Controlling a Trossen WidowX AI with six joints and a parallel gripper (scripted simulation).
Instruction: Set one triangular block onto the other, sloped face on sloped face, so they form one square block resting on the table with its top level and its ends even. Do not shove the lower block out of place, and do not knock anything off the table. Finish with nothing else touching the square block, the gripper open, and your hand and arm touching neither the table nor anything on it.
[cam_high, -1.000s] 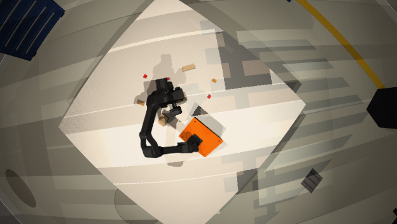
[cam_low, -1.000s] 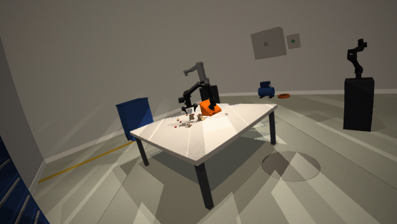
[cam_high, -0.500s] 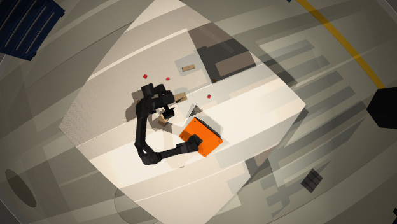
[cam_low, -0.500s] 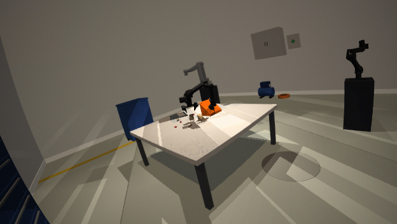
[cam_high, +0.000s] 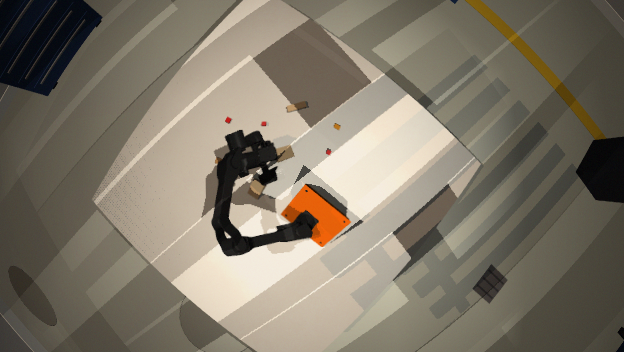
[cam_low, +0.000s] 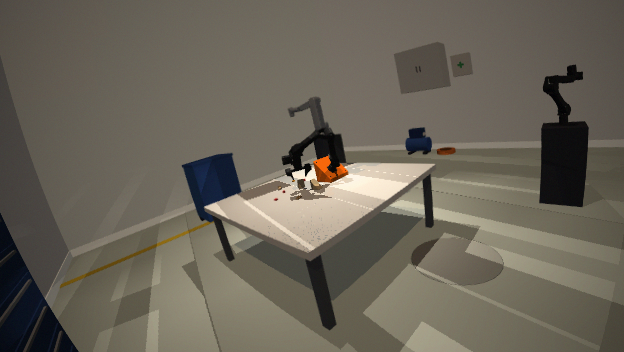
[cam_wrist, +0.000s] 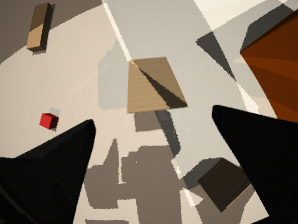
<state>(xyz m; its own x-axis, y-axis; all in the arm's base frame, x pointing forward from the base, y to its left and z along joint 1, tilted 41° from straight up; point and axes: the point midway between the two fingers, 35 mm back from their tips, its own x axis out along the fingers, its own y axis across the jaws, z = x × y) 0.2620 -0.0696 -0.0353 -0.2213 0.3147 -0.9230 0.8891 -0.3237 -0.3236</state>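
The light wooden triangular block lies 6 cm below my gripper tip, 2 cm to the right of it and 1 cm behind it. The rest, counted from my gripper tip: small orange cube (25 cm to the right, 11 cm behind, 7 cm below).
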